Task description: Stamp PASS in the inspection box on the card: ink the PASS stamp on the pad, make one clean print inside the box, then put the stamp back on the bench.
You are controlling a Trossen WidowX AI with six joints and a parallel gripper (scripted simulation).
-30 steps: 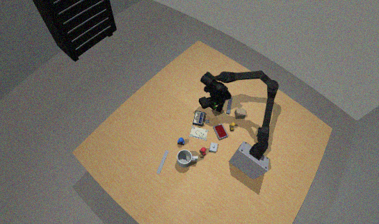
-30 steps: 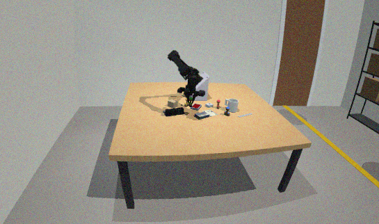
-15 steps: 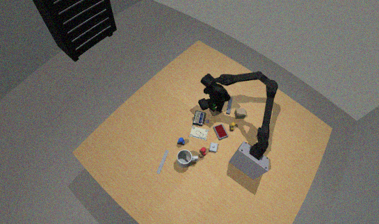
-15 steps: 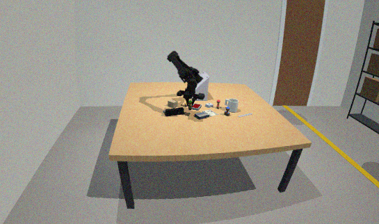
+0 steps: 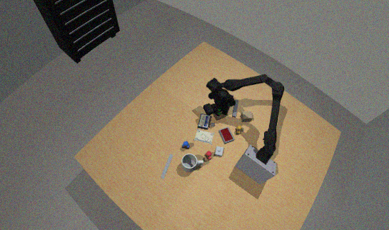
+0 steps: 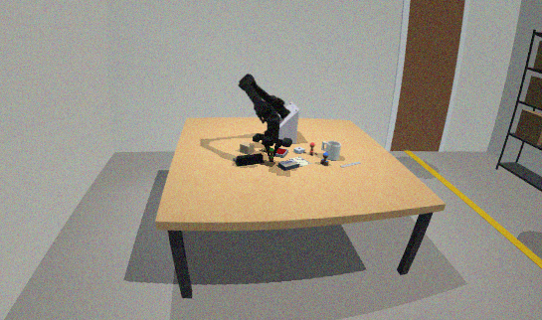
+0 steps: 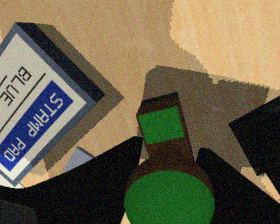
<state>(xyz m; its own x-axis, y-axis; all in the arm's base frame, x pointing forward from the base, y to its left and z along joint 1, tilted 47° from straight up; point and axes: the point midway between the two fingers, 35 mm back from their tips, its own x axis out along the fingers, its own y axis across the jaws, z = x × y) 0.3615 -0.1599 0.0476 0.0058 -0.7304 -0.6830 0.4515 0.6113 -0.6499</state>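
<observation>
Now: the green-knobbed stamp right at my gripper tip. From my gripper tip the other things lie so: yellow stamp 16 cm behind, 2 cm below, 1 cm to the left; red ink pad 12 cm behind, 7 cm to the left, 4 cm below; blue stamp pad tin 9 cm to the left, 3 cm below, 3 cm ahead.
</observation>
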